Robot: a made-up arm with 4 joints.
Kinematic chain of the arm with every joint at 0, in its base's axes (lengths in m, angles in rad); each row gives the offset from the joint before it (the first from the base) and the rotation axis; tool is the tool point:
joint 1: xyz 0 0 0.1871 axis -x
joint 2: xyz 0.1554 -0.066 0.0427 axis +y
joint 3: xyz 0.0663 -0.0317 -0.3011 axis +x
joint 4: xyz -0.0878 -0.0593 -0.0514 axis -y
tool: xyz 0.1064 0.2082 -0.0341
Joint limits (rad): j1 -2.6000..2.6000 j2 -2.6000..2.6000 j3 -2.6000..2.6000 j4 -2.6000..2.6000
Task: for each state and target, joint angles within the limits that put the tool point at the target. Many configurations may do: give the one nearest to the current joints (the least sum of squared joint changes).
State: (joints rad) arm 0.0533 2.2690 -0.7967 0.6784
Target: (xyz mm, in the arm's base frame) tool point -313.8 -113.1 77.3
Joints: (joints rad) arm -0.2596 1.4812 -1.1844 -0.1753
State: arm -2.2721 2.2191 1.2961 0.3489
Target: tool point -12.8 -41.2 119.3
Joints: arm -2.2298 2.2872 1.6346 0.0607
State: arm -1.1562 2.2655 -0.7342 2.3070
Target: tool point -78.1 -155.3 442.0
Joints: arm -0.7373 2.2164 -0.5758 2.2282
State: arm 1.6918 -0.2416 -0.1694 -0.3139
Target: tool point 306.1 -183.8 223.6
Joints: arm 2.0536 -0.2530 0.6526 0.2925
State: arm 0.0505 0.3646 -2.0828 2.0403
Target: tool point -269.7 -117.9 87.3
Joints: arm 0.3764 1.0645 -1.7788 2.1366
